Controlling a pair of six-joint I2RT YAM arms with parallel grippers.
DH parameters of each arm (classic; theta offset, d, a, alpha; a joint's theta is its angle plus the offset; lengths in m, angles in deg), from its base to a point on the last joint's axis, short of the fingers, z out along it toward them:
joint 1: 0 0.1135 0.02 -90
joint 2: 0 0 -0.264 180
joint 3: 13.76 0 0.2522 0
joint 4: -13.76 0 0.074 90
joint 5: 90 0 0 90
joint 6: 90 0.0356 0 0
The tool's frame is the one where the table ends.
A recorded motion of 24 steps. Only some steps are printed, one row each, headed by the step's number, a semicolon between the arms.
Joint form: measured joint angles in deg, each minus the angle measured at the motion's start. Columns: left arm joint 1, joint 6, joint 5, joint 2, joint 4, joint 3; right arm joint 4, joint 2, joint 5, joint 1, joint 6, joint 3.
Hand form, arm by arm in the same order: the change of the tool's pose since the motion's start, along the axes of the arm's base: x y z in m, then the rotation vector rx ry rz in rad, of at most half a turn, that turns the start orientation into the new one. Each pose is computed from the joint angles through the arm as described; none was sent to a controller.
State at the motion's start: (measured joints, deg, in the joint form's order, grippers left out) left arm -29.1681 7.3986 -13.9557 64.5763 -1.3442 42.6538; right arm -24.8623 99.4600 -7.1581 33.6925 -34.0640 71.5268
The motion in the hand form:
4: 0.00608 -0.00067 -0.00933 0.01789 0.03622 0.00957; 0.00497 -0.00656 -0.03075 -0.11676 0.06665 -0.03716
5: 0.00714 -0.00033 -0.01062 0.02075 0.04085 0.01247; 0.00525 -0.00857 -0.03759 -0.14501 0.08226 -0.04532
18: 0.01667 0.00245 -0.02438 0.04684 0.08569 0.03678; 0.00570 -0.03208 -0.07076 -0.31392 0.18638 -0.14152
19: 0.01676 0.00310 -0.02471 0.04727 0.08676 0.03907; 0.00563 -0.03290 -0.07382 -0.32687 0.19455 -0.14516
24: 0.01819 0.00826 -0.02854 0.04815 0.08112 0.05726; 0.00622 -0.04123 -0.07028 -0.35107 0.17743 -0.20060
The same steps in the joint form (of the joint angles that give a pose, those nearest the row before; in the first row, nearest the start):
4: 0.52 -0.11 0.02 2.16 -0.17 0.00; -2.27 3.83 3.58 -0.92 -0.94 -0.85
5: 0.70 -0.09 0.02 2.47 -0.18 0.00; -2.84 4.59 4.48 -1.11 -1.14 -1.16
18: 2.19 0.09 0.04 5.49 0.13 -0.22; -7.61 7.89 10.56 -3.69 -0.57 -3.13
19: 2.32 0.09 0.04 5.46 0.11 -0.28; -7.89 8.33 10.97 -3.76 -0.55 -3.19
24: 3.43 0.35 0.00 5.46 1.46 -1.31; -8.15 7.26 13.64 -4.70 0.57 -3.80

